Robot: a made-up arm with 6 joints.
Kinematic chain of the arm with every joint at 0, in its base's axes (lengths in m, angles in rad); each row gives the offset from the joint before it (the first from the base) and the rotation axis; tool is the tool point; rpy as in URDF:
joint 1: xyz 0 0 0.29 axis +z
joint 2: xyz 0 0 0 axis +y
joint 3: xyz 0.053 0 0.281 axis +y
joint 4: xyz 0.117 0 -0.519 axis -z
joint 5: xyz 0 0 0 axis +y
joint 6: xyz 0.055 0 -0.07 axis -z
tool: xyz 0 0 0 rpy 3.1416 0 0
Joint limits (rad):
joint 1: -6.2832..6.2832
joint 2: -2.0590..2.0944
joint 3: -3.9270..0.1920
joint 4: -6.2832..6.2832
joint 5: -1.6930..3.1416
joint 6: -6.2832..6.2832
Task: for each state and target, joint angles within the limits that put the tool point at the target. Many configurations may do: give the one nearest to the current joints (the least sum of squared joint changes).
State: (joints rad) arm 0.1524 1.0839 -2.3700 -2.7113 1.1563 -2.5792
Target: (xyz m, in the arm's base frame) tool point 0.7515 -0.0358 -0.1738
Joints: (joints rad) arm -0.0268 1.6193 -2.2462 -2.7095 1.0982 -2.5792
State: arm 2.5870 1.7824 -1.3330 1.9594 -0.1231 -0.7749
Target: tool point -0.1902 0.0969 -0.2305
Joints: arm 2.9708 1.2115 -0.9368 2.1046 -0.3026 -0.7749
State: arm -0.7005 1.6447 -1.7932 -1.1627 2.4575 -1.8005
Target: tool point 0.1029 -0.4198 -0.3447
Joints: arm -1.1321 1.8736 -2.0303 -1.2758 2.2150 -1.8005
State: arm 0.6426 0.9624 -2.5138 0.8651 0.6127 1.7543
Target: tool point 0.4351 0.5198 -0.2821
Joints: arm 0.8784 1.7856 -2.3243 0.8624 0.6201 1.7543
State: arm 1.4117 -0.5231 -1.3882 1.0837 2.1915 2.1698
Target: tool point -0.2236 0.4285 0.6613
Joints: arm 1.8867 -0.3453 -1.2481 1.1053 2.1817 2.1698
